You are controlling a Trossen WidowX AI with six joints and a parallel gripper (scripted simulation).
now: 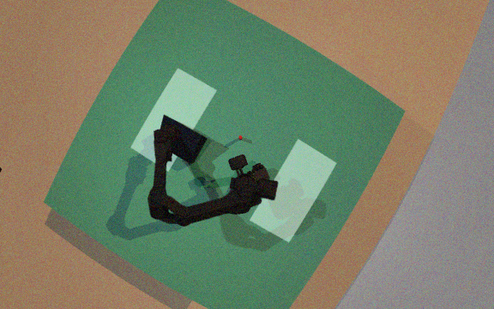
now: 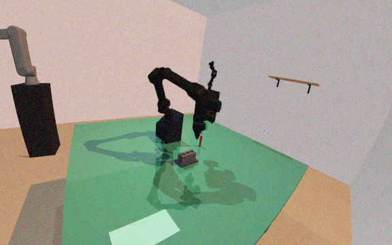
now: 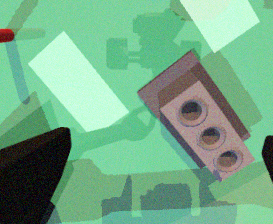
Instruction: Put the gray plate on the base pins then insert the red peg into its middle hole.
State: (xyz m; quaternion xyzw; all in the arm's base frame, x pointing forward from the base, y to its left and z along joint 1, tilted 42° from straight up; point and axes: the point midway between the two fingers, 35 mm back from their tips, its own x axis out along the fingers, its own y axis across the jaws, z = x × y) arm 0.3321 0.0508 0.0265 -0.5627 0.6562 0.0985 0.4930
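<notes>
Now: the red peg 11 cm behind my gripper tip, 12 cm to the left of it and 11 cm below it. Also, from my gripper tip: dark base (2 cm ahead, 6 cm to the right, 14 cm below); then gray plate (2 cm ahead, 6 cm to the right, 10 cm below).
</notes>
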